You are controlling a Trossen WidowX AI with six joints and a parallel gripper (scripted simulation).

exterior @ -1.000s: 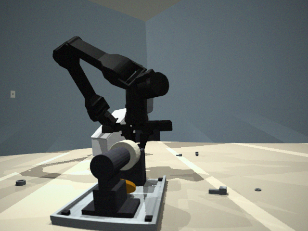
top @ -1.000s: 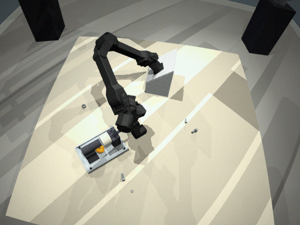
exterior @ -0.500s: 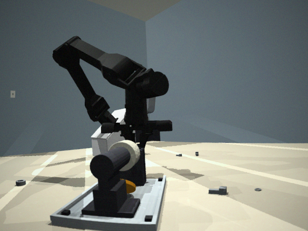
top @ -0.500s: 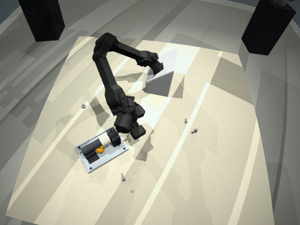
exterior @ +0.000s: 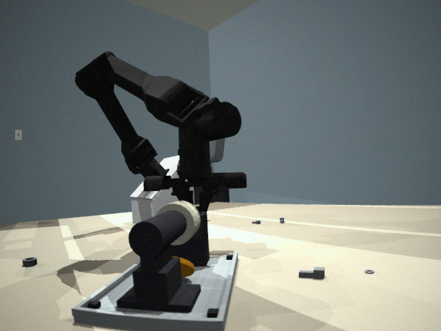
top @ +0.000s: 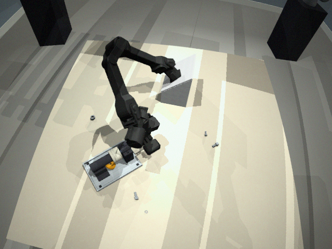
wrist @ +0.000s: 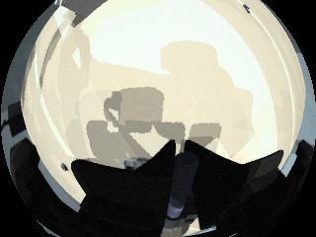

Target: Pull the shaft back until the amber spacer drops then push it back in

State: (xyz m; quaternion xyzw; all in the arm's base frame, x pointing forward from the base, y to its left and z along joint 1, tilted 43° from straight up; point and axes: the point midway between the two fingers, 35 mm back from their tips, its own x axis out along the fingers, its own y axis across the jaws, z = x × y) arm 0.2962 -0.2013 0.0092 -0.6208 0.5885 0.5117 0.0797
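My gripper tip is now 40 mm short of the grey-blue shaft, 60 mm to the left of it and 30 mm below it. From my gripper tip the other things lie so: nut 160 mm behind, 260 mm to the right, 40 mm below; then cream spacer 70 mm ahead, 110 mm to the right, 30 mm above; then amber spacer 100 mm ahead, 140 mm to the right, 20 mm below.
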